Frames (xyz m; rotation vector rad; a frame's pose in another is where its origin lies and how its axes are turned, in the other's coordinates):
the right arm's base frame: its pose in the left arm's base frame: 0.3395 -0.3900 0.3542 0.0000 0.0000 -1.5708
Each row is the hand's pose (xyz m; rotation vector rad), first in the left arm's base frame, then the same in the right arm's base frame.
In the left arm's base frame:
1: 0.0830 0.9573 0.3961 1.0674 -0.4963 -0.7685
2: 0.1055 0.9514 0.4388 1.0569 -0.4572 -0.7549
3: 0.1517 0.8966 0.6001 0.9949 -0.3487 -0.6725
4: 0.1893 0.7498 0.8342 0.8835 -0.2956 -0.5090
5: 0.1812 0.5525 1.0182 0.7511 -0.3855 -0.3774
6: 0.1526 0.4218 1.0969 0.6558 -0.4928 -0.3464
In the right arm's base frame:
1: -1.3473 -0.2565 0.0419 1.0949 0.3999 0.6237
2: -1.3414 -0.2340 0.0846 1.0627 0.4209 0.6448
3: -1.2866 -0.1878 0.2459 0.9553 0.4594 0.7535
4: -1.1398 -0.1502 0.4800 0.8587 0.4281 0.9464
5: -0.9425 -0.1583 0.6640 0.8435 0.2713 1.0969
6: -0.8118 -0.1869 0.7427 0.8563 0.1215 1.1329

